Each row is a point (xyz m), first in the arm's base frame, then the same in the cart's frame.
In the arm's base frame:
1: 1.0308 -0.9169 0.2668
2: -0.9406 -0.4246 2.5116
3: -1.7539 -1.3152 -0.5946
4: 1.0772 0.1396 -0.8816
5: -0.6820 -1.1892 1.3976
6: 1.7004 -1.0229 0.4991
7: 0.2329 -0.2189 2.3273
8: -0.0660 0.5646 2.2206
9: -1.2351 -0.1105 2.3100
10: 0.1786 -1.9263 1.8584
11: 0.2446 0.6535 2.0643
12: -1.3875 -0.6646 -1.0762
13: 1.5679 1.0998 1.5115
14: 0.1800 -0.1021 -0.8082
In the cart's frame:
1: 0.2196 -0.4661 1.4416
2: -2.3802 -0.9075 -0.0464
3: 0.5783 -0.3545 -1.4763
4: 0.8140 0.9773 1.4194
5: -1.0232 -1.1317 -0.0746
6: 0.1941 -0.6860 2.1232
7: -2.0609 -0.6865 1.0949
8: -2.3499 0.0780 0.8788
9: -2.3908 -0.5267 -0.3308
10: -0.9527 -2.0264 0.7566
11: -2.1841 0.2136 1.1668
12: 0.8132 0.4255 -1.1213
13: -1.6059 0.8038 2.4211
14: 0.6646 0.7609 0.5251

